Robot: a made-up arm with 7 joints. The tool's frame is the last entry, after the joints. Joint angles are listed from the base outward. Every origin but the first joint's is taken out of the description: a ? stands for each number. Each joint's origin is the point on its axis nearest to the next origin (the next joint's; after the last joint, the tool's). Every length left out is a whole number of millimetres.
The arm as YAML. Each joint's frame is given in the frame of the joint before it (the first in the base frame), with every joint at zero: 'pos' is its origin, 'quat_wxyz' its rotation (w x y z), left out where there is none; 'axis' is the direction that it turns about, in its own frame. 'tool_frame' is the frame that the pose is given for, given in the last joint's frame.
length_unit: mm
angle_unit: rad
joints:
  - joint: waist
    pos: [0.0, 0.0, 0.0]
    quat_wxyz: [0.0, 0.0, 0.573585, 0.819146]
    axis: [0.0, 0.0, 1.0]
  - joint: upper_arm
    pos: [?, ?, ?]
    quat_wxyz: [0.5, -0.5, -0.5, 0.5]
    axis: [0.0, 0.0, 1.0]
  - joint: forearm
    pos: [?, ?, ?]
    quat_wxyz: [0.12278, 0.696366, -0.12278, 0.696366]
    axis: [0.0, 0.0, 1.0]
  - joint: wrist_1
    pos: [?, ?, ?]
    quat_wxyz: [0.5, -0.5, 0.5, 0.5]
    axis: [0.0, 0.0, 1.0]
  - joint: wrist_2
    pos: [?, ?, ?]
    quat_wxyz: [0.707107, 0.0, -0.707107, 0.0]
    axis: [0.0, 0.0, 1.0]
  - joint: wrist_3
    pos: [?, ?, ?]
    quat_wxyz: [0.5, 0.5, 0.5, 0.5]
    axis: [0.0, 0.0, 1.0]
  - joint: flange
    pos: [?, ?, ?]
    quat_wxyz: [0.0, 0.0, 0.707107, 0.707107]
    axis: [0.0, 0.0, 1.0]
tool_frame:
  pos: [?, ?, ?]
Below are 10 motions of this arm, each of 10 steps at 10 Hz.
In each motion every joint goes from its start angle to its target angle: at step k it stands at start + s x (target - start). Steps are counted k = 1, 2, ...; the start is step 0. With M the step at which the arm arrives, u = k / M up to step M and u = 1 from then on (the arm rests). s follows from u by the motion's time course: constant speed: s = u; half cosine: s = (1 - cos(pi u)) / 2; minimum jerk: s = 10 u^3 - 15 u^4 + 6 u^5.
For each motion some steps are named. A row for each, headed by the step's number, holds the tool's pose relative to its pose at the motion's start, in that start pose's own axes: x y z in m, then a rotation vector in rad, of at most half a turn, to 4 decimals.
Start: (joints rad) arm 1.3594 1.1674 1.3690 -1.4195 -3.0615 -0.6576 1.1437
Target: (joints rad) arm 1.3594 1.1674 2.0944 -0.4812 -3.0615 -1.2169 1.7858
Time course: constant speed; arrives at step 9
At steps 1, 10:
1: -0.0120 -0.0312 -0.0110 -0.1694 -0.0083 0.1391
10: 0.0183 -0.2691 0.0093 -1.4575 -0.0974 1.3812

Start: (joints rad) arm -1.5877 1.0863 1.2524 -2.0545 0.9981 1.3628 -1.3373
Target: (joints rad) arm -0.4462 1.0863 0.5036 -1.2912 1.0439 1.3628 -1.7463
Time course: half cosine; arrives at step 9
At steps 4, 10:
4: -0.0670 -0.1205 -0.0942 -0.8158 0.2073 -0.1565
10: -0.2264 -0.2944 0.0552 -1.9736 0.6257 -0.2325

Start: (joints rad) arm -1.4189 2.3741 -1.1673 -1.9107 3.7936 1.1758 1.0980
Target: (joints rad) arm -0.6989 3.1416 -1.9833 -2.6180 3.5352 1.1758 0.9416
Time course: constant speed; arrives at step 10
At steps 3, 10:
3: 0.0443 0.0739 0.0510 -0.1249 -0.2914 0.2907
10: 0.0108 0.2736 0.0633 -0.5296 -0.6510 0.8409

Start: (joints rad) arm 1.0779 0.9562 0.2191 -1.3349 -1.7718 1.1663 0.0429
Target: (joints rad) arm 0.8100 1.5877 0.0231 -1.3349 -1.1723 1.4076 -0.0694
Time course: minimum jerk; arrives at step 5
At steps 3, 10:
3: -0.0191 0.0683 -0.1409 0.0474 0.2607 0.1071
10: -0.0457 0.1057 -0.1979 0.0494 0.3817 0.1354

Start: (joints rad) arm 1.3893 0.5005 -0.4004 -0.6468 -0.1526 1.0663 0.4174
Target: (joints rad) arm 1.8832 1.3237 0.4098 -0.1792 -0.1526 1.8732 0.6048
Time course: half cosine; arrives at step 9
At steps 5, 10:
5: -0.1794 0.2692 -0.1154 0.5528 1.0210 0.5789
10: -0.2928 0.4348 -0.0609 0.8367 1.5707 1.0488

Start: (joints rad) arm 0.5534 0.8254 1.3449 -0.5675 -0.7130 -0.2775 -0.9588
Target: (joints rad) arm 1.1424 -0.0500 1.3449 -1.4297 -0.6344 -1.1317 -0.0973
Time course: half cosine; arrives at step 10
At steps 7, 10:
7: -0.0790 -0.1019 0.1926 0.2332 -0.4743 0.4650
10: -0.0994 -0.0995 0.2515 0.2318 -0.6177 0.5791

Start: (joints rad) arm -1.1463 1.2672 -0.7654 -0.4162 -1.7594 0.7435 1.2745
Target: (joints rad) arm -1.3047 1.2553 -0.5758 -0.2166 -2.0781 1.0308 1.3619
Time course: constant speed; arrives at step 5
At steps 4, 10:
4: -0.0279 0.0219 -0.0234 0.2909 0.1395 -0.0466
10: -0.0342 0.0261 -0.0267 0.3545 0.1666 -0.0580

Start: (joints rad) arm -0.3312 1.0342 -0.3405 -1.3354 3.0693 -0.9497 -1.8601
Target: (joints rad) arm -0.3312 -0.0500 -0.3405 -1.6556 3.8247 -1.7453 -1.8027
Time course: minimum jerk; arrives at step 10
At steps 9, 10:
9: -0.0804 -0.2192 0.2579 -0.5147 1.6440 0.1453
10: -0.0797 -0.2200 0.2605 -0.5223 1.6567 0.1394

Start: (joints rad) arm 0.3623 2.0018 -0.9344 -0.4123 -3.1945 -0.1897 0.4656
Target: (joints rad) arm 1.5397 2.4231 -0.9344 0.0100 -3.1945 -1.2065 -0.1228
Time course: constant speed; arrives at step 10
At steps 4, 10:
4: 0.0419 -0.0860 0.0079 -0.3973 -0.5556 -0.6931
10: -0.0830 -0.2044 0.0504 -1.3365 -1.2121 -1.2775

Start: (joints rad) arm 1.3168 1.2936 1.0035 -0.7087 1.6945 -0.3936 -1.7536
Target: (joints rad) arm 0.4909 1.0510 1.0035 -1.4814 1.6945 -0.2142 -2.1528
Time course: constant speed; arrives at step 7
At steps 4, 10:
4: 0.1429 -0.0112 0.0256 0.0261 -0.3001 0.3944
10: 0.2272 0.0488 0.0579 0.2179 -0.5103 0.6641

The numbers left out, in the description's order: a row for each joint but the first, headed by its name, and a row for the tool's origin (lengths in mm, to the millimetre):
upper_arm: 0.0 0.0 0.0
forearm: -228.0 83.0 0.0
wrist_1: 27.0 0.0 0.0
wrist_2: 260.0 32.0 0.0
wrist_3: 0.0 0.0 0.0
flange: 0.0 0.0 0.0
tool: 0.0 0.0 0.0

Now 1 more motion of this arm.
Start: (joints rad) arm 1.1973 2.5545 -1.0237 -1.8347 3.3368 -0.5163 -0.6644
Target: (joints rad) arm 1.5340 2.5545 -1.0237 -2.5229 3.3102 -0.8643 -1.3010
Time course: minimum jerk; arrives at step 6
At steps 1, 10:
1: -0.0071 -0.0018 0.0019 0.0011 0.0177 -0.0342
10: -0.1586 -0.0171 0.1190 -0.1209 0.5114 -0.9211

